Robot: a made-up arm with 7 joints.
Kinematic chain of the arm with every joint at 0, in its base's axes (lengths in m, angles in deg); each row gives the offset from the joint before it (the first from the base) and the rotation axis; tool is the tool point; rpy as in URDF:
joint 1: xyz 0 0 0.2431 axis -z
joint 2: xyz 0 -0.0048 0.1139 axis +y
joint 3: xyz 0 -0.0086 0.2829 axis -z
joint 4: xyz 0 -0.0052 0.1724 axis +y
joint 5: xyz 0 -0.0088 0.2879 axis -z
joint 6: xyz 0 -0.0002 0.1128 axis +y
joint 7: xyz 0 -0.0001 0.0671 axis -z
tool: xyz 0 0 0 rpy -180 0 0
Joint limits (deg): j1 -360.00..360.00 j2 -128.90..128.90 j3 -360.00..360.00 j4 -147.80..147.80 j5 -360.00..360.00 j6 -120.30..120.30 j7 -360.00..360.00
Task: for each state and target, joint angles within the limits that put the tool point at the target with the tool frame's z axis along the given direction. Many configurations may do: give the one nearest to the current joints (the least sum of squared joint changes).
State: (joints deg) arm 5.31 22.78 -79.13 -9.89 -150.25 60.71 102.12
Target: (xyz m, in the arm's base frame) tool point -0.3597 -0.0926 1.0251 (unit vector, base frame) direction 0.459 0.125 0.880
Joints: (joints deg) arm 36.23 -8.40 -63.83 -42.49 -167.18 104.99 102.12
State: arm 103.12 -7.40 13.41 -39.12 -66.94 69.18 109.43
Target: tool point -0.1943 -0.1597 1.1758 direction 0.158 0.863 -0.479
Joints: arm 145.10 31.79 1.45 -36.23 -44.03 63.97 109.43
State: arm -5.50 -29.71 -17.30 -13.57 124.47 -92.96 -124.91
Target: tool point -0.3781 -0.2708 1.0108 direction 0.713 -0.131 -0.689
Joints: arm -14.51 -8.17 -27.95 -59.78 133.18 -46.49 -124.91
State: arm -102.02 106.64 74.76 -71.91 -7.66 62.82 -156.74
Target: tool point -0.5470 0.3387 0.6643 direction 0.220 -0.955 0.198
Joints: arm -120.08 75.81 63.03 -73.74 -14.45 100.92 -156.74
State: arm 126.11 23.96 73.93 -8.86 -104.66 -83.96 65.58
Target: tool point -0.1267 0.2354 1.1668 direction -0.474 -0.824 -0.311
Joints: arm 153.76 3.33 82.01 32.99 -103.03 -63.49 65.58
